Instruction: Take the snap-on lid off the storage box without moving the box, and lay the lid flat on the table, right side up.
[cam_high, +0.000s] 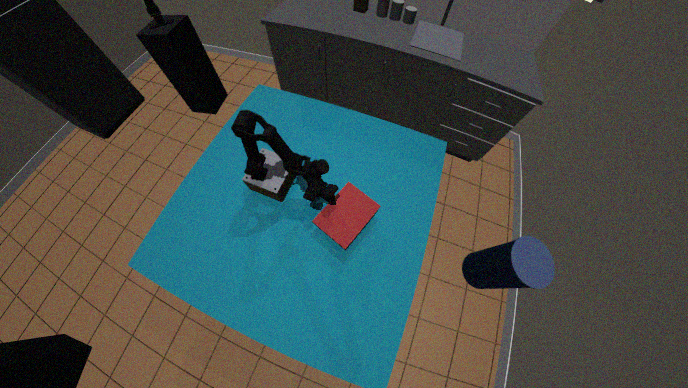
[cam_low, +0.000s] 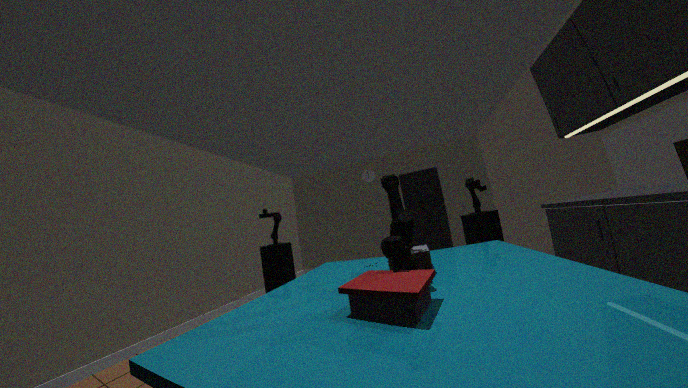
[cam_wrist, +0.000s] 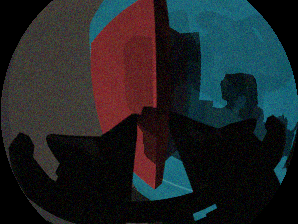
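My gripper tip is 7 cm short of the red lid and 4 cm to the left of it. The rest, counted from my gripper tip: dark storage box: 7 cm ahead, 4 cm to the right, 4 cm below.
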